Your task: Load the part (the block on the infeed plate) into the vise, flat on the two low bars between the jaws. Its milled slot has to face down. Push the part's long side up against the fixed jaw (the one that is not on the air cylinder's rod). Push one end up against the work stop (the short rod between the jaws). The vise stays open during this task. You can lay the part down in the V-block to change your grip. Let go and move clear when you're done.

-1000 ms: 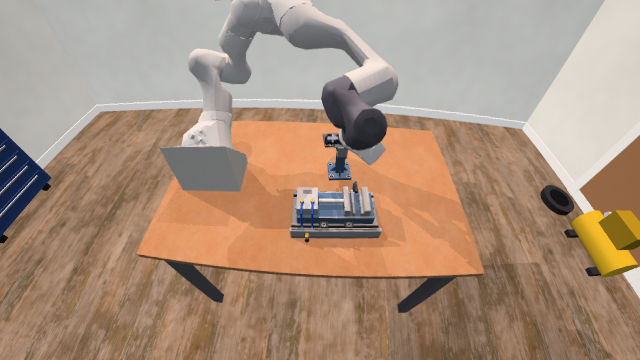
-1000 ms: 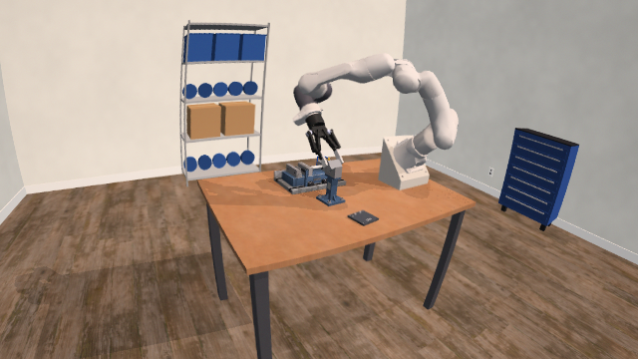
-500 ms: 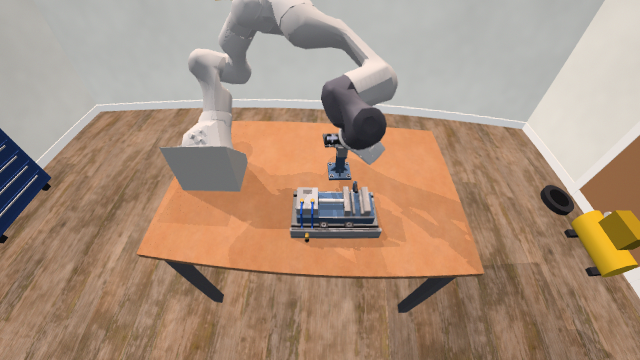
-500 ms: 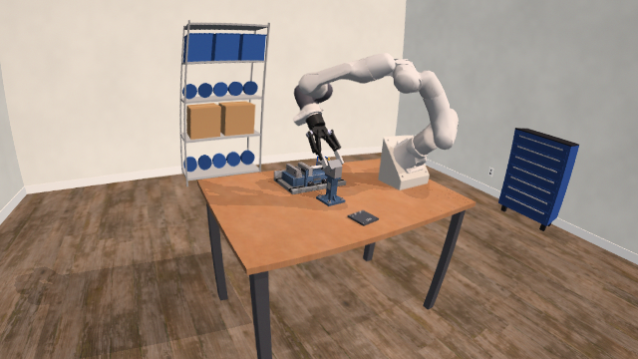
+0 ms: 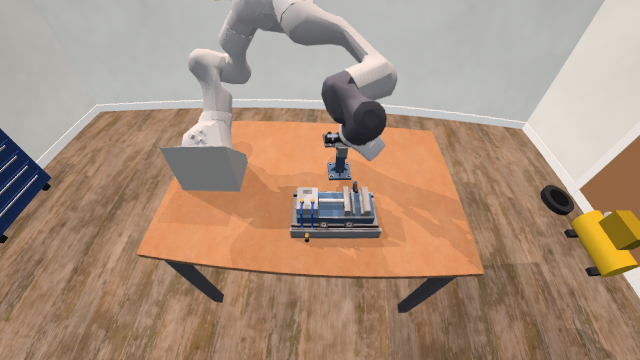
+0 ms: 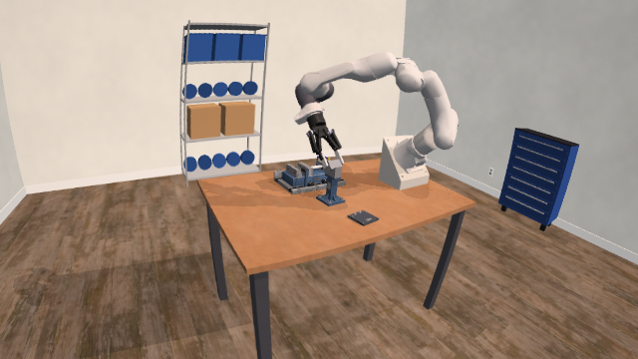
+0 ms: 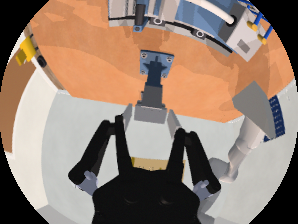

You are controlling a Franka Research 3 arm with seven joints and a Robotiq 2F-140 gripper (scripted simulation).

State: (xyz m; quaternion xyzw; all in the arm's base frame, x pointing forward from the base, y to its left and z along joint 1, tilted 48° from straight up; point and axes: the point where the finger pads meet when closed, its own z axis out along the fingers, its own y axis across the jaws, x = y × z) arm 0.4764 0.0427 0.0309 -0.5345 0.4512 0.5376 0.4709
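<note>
Now: hand 1 cm to the right of the part and 2 cm above it. Also, from my hand: fixed jaw 9 cm ahead, 18 cm to the right, 10 cm below; air cylinder 11 cm behind, 20 cm to the right, 10 cm below; vise 1 cm behind, 19 cm to the right, 14 cm below.
</note>
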